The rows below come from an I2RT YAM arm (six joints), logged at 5 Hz.
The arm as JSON. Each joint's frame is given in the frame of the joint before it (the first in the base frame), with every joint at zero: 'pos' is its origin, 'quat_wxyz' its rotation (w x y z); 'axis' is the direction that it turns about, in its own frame. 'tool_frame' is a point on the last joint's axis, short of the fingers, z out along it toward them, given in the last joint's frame.
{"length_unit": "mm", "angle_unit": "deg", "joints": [
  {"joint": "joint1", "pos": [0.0, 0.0, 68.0], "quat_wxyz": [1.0, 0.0, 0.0, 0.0], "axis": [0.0, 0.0, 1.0]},
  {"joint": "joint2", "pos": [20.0, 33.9, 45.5], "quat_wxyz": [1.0, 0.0, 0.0, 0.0], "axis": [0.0, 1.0, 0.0]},
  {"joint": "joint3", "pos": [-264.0, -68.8, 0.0], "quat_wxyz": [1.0, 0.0, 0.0, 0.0], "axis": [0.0, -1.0, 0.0]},
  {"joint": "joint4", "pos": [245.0, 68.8, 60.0], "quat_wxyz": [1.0, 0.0, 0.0, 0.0], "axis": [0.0, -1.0, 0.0]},
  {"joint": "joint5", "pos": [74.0, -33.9, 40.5], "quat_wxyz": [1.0, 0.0, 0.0, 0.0], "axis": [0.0, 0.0, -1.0]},
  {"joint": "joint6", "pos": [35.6, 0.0, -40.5], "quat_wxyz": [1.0, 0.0, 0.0, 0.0], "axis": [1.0, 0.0, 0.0]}
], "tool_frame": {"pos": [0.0, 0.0, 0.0], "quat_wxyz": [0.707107, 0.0, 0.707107, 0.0]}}
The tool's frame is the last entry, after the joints.
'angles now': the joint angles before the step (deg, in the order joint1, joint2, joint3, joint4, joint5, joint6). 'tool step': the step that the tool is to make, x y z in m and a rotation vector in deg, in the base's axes. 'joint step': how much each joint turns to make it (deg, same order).
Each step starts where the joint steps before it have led.
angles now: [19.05 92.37 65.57 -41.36 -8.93 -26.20]
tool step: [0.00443 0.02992 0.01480 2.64 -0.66 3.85]
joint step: [4.44 2.08 5.29 -1.40 -1.82 1.42]
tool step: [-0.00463 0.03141 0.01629 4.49 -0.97 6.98]
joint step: [4.70 0.82 4.01 -0.49 -4.24 -0.55]
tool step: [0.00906 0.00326 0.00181 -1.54 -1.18 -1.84]
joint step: [0.02 1.79 2.39 -0.09 2.55 0.83]
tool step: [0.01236 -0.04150 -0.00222 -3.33 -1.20 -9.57]
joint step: [-6.59 -1.48 -2.03 0.43 4.49 1.09]
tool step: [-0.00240 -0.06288 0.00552 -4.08 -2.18 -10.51]
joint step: [-9.73 -4.99 -4.11 -0.11 4.39 -1.38]
